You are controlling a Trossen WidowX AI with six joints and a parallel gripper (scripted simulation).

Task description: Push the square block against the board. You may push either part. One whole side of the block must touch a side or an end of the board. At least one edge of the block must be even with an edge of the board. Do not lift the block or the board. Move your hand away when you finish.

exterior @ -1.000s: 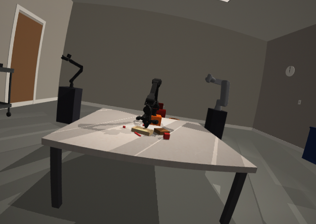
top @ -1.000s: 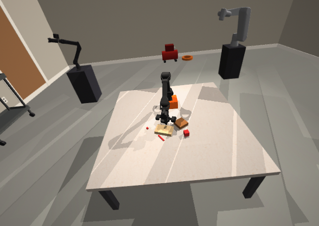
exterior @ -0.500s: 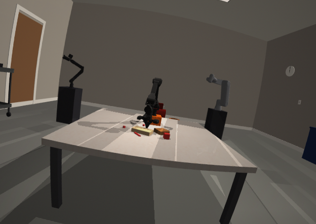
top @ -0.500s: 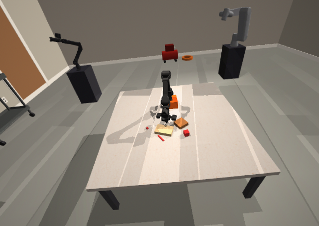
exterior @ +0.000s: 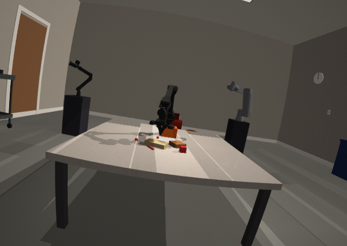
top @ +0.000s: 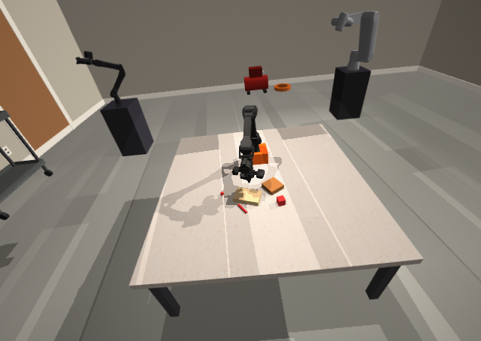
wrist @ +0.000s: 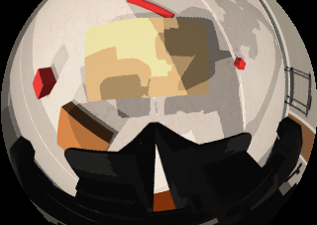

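Now: gripper tip 150 mm short of the thin red stick, 50 mm to the left of it and 60 mm above it. The rest, counted from my gripper tip: brown square block (140 mm to the left, 50 mm below); then tan board (70 mm ahead, 20 mm to the right, 50 mm below).
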